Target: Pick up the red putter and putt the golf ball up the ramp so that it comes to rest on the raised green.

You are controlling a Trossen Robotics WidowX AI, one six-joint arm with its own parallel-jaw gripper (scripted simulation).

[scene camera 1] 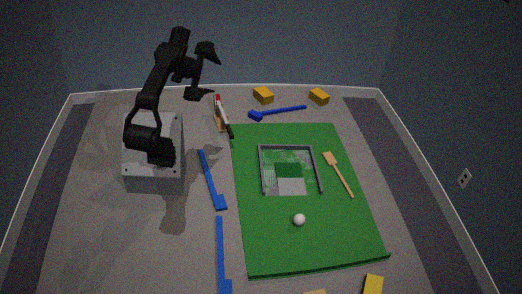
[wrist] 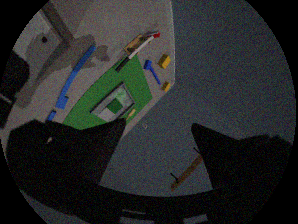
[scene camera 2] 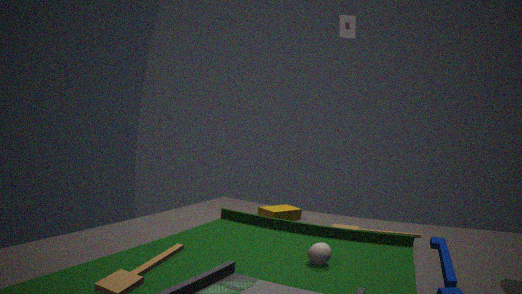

Scene:
my gripper: scene camera 1; wrist; not seen in scene camera 2 (out of frame)
same spot on my gripper: (scene camera 1: 212, 56) = (wrist: 212, 180)

